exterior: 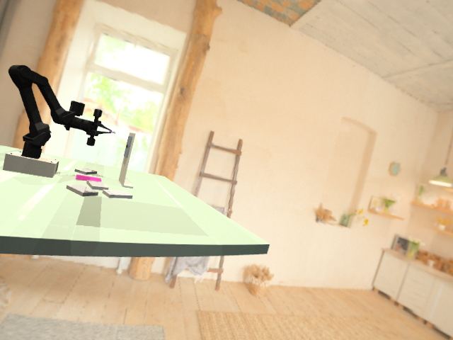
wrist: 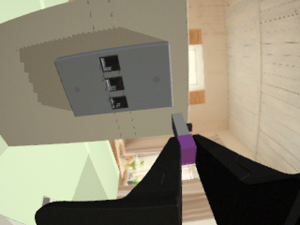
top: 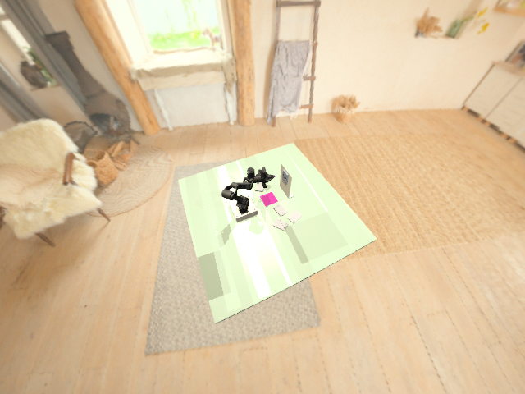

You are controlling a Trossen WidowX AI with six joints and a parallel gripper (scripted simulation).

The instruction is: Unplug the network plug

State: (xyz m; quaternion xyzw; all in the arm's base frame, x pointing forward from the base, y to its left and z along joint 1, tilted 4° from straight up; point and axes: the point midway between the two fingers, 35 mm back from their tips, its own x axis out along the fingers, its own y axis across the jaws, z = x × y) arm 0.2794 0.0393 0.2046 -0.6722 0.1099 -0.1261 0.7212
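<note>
My gripper tip is 6 cm past the magenta marked square, 1 cm to the left of it and 26 cm above it. From my gripper tip the other things lie so: upright panel (11 cm ahead, 1 cm to the right, 13 cm below); then plug (1 cm ahead).
</note>
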